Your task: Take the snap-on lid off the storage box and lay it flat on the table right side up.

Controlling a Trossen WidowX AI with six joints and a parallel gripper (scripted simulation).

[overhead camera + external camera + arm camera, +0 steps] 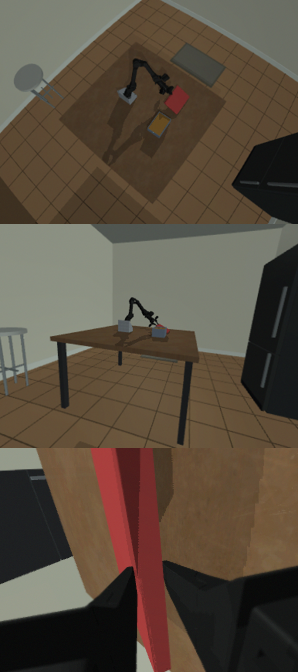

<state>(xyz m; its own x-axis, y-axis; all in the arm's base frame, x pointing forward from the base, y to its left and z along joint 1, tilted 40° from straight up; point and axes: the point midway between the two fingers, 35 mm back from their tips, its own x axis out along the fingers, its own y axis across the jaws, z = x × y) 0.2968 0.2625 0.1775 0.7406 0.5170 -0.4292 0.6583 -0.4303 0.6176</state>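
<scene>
The red lid lies 80 mm ahead of my gripper tip, 10 mm to the left of it and 30 mm below it. From my gripper tip the other things lie so: storage box: 110 mm ahead, 320 mm to the right, 30 mm below.
</scene>
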